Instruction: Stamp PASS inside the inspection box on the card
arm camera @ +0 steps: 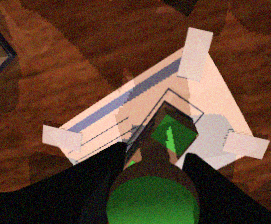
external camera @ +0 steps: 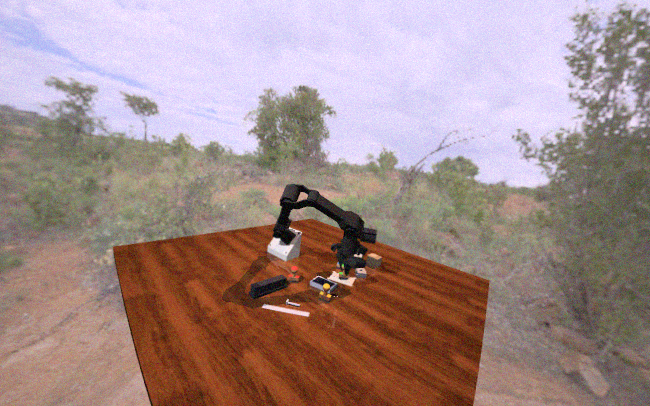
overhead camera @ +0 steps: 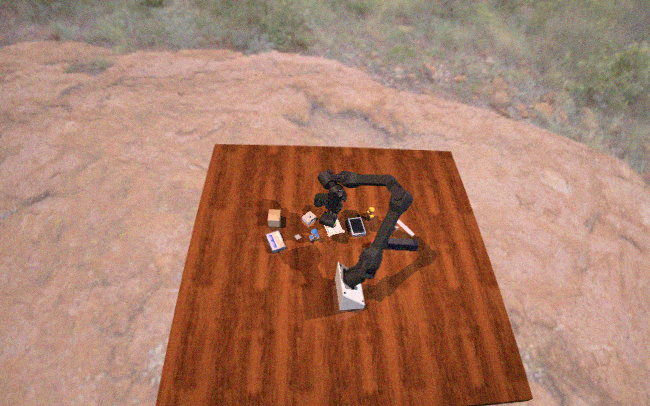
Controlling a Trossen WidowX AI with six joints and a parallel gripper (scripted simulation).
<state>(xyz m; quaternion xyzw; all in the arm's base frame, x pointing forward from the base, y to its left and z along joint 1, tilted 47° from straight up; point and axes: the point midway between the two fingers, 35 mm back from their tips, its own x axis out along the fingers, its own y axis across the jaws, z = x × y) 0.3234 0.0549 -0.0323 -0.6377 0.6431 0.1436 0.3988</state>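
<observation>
Right now the card is 3 cm below my gripper tip. Also, from my gripper tip: yellow-knobbed stamp (6 cm ahead, 18 cm to the right, 1 cm below); blue-knobbed stamp (8 cm behind, 7 cm to the left, 1 cm below); ink pad (1 cm behind, 11 cm to the right, 2 cm below).
</observation>
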